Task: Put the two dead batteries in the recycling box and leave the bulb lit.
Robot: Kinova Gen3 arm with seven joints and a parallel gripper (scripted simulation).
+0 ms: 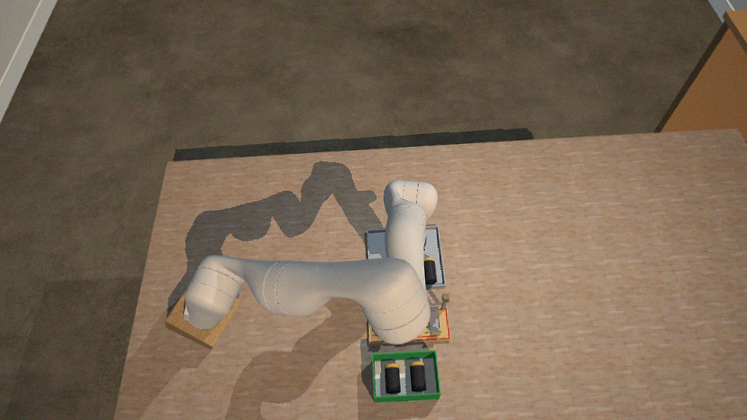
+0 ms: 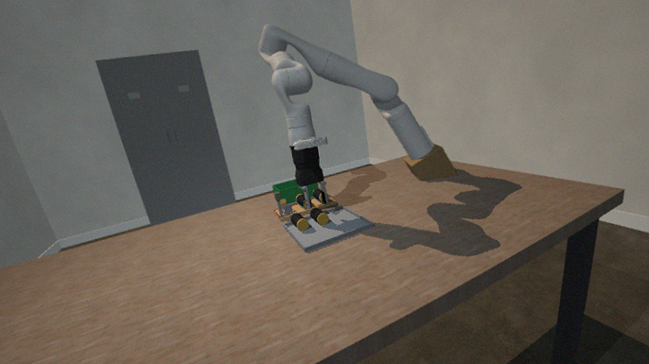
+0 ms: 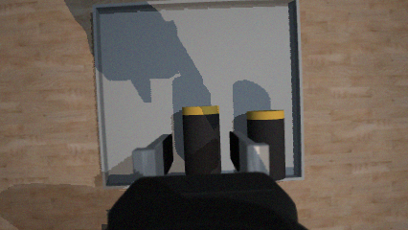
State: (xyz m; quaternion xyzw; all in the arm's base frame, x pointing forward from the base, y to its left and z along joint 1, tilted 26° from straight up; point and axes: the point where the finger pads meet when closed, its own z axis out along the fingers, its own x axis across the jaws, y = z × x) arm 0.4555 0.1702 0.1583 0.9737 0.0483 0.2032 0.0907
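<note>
The grey tray lies 4 cm to the left of my hand and 7 cm below it. Also, from my hand: green recycling box (1 cm behind, 28 cm to the right, 6 cm below).
</note>
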